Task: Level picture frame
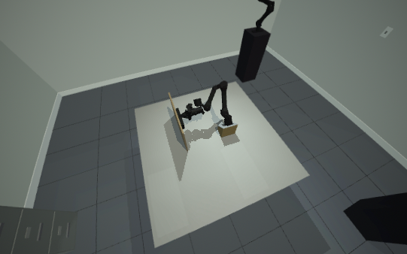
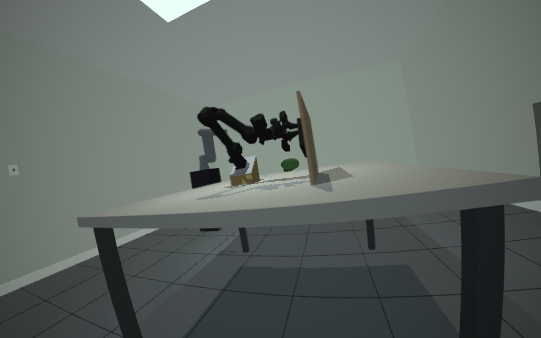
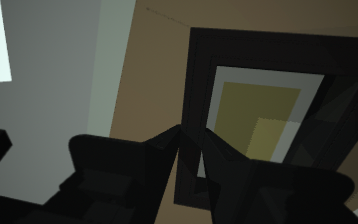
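Right now my gripper tip is 50 mm above the picture frame, 10 mm to the left of it and 10 mm short of it. Also, from my gripper tip: panel: 70 mm below, 20 mm ahead.
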